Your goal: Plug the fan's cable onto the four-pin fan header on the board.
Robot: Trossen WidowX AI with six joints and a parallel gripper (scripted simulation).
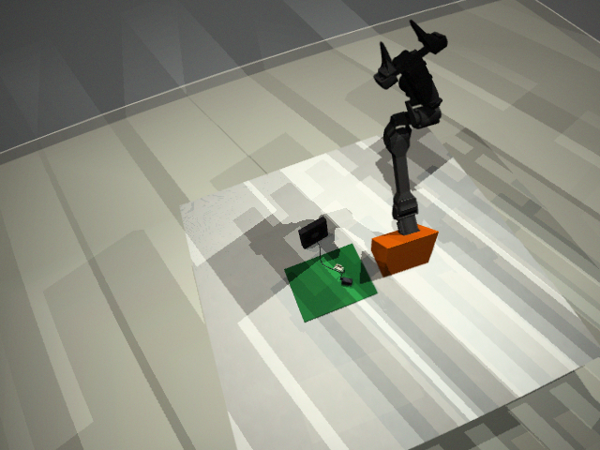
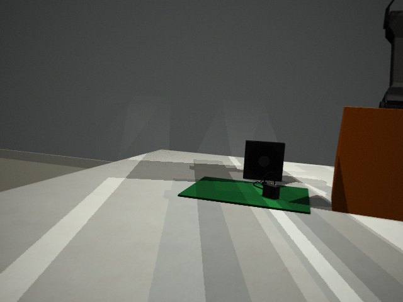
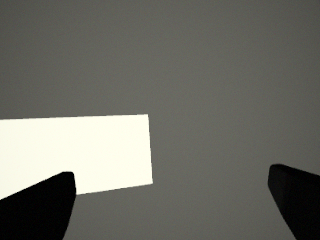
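Right now the black fan plug is 890 mm below my gripper tip, 190 mm ahead of it and 180 mm to the left of it. The rest, counted from my gripper tip: green board (920 mm below, 260 mm ahead, 150 mm to the left); four-pin fan header (910 mm below, 210 mm ahead, 110 mm to the left).
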